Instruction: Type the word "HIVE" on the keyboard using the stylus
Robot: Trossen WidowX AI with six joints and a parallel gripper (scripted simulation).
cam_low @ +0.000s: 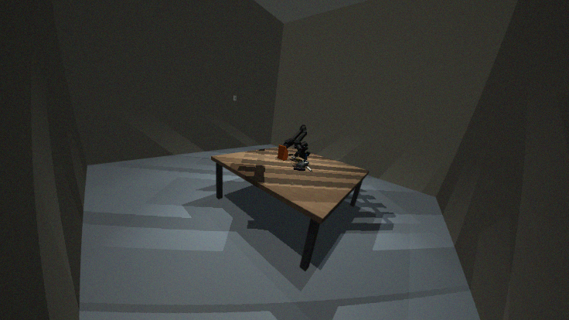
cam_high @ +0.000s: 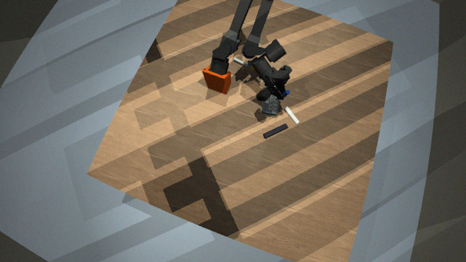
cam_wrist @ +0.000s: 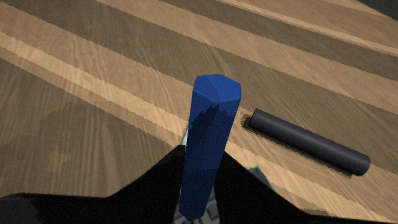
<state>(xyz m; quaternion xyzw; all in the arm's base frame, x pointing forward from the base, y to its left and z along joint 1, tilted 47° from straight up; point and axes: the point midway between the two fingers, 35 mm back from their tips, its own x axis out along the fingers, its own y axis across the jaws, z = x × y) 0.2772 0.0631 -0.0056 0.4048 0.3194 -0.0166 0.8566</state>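
My gripper tip is 8 cm short of the white cylinder, 7 cm above it and 3 cm to the left of it. The rest, counted from my gripper tip: dark cylinder 14 cm to the right, 7 cm below, 3 cm ahead; then yellow marker 23 cm behind, 13 cm to the left, 7 cm below; then blue hexagonal stylus 2 cm below, 2 cm behind.
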